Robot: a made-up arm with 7 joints. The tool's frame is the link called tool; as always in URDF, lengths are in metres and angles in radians. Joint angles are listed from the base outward. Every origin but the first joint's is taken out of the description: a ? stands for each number. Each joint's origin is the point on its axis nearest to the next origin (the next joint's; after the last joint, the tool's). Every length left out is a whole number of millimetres.
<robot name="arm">
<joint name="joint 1" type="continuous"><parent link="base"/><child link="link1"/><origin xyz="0.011 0.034 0.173" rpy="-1.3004 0.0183 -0.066"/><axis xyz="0 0 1"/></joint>
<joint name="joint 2" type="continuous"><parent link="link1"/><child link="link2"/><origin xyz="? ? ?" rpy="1.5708 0 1.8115"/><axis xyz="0 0 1"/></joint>
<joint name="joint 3" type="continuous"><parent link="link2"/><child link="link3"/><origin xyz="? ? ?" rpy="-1.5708 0 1.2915"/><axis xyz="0 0 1"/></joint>
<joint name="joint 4" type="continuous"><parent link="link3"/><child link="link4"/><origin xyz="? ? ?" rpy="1.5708 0 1.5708"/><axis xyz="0 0 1"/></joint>
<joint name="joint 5" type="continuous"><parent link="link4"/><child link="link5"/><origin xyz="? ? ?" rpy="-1.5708 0 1.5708"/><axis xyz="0 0 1"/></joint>
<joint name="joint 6" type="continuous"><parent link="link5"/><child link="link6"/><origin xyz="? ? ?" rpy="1.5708 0 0"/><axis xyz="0 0 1"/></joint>
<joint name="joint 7" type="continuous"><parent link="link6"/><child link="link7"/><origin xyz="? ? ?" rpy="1.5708 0 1.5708"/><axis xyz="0 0 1"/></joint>
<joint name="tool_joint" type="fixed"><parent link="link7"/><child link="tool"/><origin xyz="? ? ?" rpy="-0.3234 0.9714 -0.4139"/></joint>
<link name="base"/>
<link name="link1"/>
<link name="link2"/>
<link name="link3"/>
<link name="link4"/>
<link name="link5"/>
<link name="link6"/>
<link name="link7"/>
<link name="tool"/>
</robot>
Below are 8 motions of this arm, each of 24 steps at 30 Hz.
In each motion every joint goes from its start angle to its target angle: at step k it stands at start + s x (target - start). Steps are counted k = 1, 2, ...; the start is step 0. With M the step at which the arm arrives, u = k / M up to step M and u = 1 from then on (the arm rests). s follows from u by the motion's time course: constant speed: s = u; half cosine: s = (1 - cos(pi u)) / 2; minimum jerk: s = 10 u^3 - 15 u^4 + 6 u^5.
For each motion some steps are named. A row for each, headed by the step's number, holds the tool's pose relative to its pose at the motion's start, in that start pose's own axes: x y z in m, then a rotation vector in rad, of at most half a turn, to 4 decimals.
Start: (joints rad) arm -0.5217 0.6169 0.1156 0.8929 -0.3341 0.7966 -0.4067
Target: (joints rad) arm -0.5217 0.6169 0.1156 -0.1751 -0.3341 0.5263 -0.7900
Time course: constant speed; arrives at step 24
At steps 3, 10, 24:
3: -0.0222 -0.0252 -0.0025 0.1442 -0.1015 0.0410
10: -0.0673 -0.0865 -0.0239 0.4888 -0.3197 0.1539
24: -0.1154 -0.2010 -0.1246 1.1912 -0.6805 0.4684

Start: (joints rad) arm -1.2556 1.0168 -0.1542 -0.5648 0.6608 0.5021 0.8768
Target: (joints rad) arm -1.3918 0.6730 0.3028 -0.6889 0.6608 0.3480 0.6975
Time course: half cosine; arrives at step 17
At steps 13, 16, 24:
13: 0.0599 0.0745 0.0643 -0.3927 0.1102 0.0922
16: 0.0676 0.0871 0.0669 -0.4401 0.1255 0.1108
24: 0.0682 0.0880 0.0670 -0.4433 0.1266 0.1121

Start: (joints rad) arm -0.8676 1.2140 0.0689 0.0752 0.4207 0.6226 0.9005
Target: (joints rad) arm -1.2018 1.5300 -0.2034 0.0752 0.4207 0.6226 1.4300
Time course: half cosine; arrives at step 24
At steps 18, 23, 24:
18: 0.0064 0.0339 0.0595 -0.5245 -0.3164 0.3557
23: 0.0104 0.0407 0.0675 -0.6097 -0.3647 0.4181
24: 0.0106 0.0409 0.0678 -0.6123 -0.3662 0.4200

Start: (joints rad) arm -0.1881 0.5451 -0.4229 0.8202 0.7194 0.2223 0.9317
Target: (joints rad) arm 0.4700 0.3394 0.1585 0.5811 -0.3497 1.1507 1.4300
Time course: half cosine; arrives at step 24
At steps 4, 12, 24:
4: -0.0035 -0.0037 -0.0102 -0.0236 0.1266 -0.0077
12: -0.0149 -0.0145 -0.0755 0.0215 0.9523 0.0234
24: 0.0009 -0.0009 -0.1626 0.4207 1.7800 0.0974

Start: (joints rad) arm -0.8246 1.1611 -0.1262 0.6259 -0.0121 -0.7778 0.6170
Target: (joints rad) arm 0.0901 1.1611 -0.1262 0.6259 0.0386 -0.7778 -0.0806
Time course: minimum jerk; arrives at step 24
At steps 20, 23, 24:
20: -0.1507 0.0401 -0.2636 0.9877 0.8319 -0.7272
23: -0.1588 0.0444 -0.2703 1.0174 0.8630 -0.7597
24: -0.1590 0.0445 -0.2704 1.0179 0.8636 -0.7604

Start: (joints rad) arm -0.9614 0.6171 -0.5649 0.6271 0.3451 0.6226 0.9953
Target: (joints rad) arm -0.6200 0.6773 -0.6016 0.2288 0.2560 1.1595 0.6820
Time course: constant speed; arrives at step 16
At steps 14, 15, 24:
14: -0.0335 0.0093 -0.0767 0.4683 0.3128 -0.0136
15: -0.0360 0.0110 -0.0821 0.5021 0.3368 -0.0156
24: -0.0386 0.0128 -0.0874 0.5360 0.3610 -0.0176

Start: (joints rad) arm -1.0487 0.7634 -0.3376 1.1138 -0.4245 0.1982 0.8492
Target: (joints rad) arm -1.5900 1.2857 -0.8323 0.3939 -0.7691 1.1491 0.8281
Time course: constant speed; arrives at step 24
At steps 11, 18, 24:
11: -0.1405 0.0370 0.0583 0.0374 -0.0718 0.0464
18: -0.2119 0.0698 0.0605 0.0830 -0.0820 0.1307
24: -0.2569 0.0985 0.0489 0.1262 -0.0622 0.2380

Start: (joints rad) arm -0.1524 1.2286 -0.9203 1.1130 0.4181 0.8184 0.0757
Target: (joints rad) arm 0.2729 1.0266 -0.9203 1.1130 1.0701 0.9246 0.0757
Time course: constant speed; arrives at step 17
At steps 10, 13, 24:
10: -0.0083 -0.1059 -0.0343 0.0968 -0.0935 0.5068
13: -0.0064 -0.1366 -0.0495 0.1180 -0.1397 0.6502
24: -0.0009 -0.1760 -0.0732 0.1406 -0.2148 0.8332

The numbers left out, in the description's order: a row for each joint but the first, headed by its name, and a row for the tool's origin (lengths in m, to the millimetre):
joint 2: -0.008 -0.003 0
joint 3: 0.19 -0.044 0
joint 4: -0.017 -0.045 0
joint 5: -0.266 -0.003 0
joint 6: 0.017 0.017 0
joint 7: -0.017 0.011 0
tool: -0.011 0.011 0

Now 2 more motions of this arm.
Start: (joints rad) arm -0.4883 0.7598 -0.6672 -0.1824 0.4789 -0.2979 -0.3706
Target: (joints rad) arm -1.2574 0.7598 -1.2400 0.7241 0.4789 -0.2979 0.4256
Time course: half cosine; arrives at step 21
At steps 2, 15, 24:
2: 0.0032 -0.0002 0.0000 -0.0047 0.0052 0.0060
15: 0.0930 0.0360 -0.0631 -0.1098 0.3082 0.4273
24: 0.1000 0.0627 -0.0961 -0.1219 0.3966 0.5955

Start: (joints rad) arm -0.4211 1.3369 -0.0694 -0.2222 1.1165 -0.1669 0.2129
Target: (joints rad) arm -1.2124 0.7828 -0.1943 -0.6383 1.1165 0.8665 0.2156
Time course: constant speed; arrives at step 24
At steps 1, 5, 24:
1: 0.0006 0.0098 0.0044 -0.0491 0.0438 0.0249
5: 0.0010 0.0513 0.0195 -0.2535 0.2143 0.1132
24: -0.0611 0.2605 0.0230 -1.3771 0.8198 0.2030

